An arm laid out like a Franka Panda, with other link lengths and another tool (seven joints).
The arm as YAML. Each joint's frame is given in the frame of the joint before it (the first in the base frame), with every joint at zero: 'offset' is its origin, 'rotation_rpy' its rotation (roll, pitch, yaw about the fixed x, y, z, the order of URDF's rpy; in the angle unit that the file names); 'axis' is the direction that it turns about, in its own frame. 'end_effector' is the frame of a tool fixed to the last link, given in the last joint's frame.
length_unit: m
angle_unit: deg
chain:
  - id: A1
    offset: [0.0, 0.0, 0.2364]
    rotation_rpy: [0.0, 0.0, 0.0]
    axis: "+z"
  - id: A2
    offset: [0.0, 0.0, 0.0]
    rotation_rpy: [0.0, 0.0, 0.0]
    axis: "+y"
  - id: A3
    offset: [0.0, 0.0, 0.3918]
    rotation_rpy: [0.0, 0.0, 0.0]
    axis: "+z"
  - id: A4
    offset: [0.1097, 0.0, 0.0]
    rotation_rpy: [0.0, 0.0, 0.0]
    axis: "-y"
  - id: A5
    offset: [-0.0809, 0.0, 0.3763]
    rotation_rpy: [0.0, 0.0, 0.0]
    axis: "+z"
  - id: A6
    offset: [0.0, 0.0, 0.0]
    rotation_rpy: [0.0, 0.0, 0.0]
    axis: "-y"
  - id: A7
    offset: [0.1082, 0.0, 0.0]
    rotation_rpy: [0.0, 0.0, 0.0]
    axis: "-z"
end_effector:
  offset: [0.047, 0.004, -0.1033]
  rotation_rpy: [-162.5, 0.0, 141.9]
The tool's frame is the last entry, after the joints.
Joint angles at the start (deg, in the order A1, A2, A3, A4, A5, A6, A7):
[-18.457 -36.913 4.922 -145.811 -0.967 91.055 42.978]
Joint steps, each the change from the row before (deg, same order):
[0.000 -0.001 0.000 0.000 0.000 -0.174 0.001]
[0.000 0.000 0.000 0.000 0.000 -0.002 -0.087]
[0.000 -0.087 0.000 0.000 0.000 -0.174 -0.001]
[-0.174 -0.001 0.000 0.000 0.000 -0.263 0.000]
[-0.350 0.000 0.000 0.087 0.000 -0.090 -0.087]
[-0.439 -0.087 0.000 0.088 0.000 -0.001 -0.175]
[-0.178 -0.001 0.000 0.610 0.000 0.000 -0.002]
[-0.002 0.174 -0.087 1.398 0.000 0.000 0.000]
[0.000 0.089 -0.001 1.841 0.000 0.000 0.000]
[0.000 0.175 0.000 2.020 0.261 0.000 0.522]
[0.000 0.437 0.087 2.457 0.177 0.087 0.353]
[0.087 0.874 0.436 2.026 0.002 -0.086 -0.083]
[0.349 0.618 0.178 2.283 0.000 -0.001 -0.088]
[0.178 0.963 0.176 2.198 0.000 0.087 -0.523]
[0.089 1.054 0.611 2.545 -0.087 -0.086 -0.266]
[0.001 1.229 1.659 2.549 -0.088 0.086 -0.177]
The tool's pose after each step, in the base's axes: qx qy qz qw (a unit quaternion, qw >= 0); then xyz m. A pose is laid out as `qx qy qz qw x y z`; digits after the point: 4 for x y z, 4 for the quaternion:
-0.7071 -0.6359 0.2138 0.2233 0.3252 -0.1059 0.4282
-0.7066 -0.6365 0.2138 0.2233 0.3252 -0.1058 0.4282
-0.7065 -0.6363 0.2143 0.2239 0.3245 -0.1056 0.4284
-0.7070 -0.6347 0.2151 0.2260 0.3236 -0.1065 0.4279
-0.7084 -0.6331 0.2144 0.2267 0.3230 -0.1084 0.4285
-0.7102 -0.6318 0.2128 0.2263 0.3223 -0.1107 0.4297
-0.7124 -0.6317 0.2098 0.2223 0.3239 -0.1120 0.4349
-0.7151 -0.6335 0.2038 0.2140 0.3286 -0.1134 0.4459
-0.7183 -0.6363 0.1960 0.2016 0.3342 -0.1141 0.4613
-0.7246 -0.6359 0.1857 0.1898 0.3399 -0.1147 0.4778
-0.7297 -0.6373 0.1750 0.1754 0.3477 -0.1151 0.4968
-0.7283 -0.6420 0.1723 0.1663 0.3569 -0.1128 0.5089
-0.7274 -0.6480 0.1659 0.1534 0.3652 -0.1101 0.5251
-0.7240 -0.6554 0.1607 0.1432 0.3749 -0.1088 0.5385
-0.7206 -0.6624 0.1577 0.1307 0.3857 -0.1045 0.5538
-0.7130 -0.6731 0.1591 0.1152 0.3998 -0.0916 0.5679

